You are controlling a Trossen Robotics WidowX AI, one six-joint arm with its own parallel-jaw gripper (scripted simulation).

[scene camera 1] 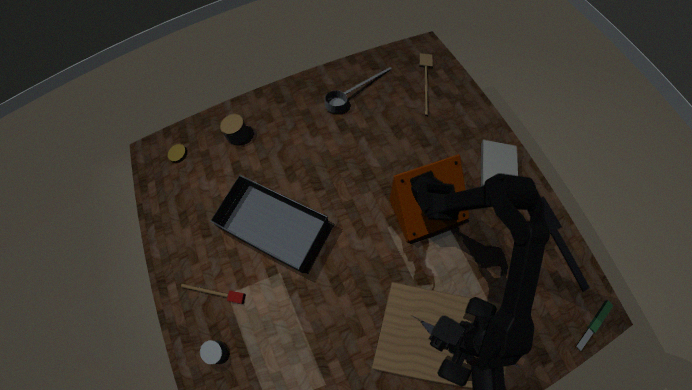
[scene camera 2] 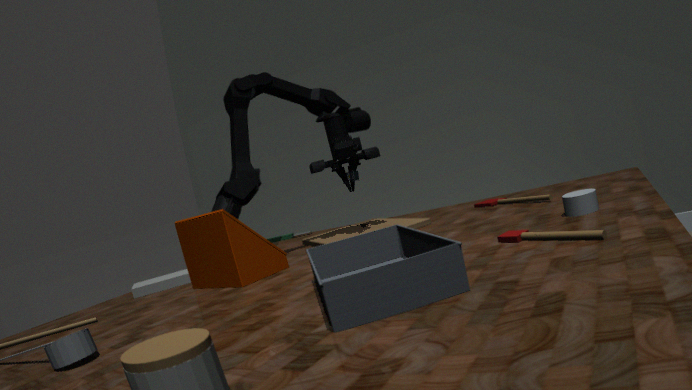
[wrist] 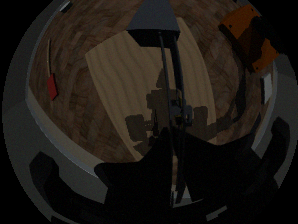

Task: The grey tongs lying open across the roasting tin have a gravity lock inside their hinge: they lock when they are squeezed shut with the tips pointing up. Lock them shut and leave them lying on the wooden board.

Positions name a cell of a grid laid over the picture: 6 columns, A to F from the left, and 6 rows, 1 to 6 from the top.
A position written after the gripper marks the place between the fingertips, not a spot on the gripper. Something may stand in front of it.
Observation:
In view: the gripper (scene camera 1: D6), a white block (scene camera 1: E3), a black spatula (scene camera 1: E4), a wooden board (scene camera 1: D6) and a grey roasting tin (scene camera 2: D5).
The gripper shows as well in scene camera 2 (scene camera 2: D3) and in the wrist view (wrist: D4). The wooden board shows as well in scene camera 2 (scene camera 2: D4) and in the wrist view (wrist: C3). The grey roasting tin also shows in scene camera 1 (scene camera 1: C4).

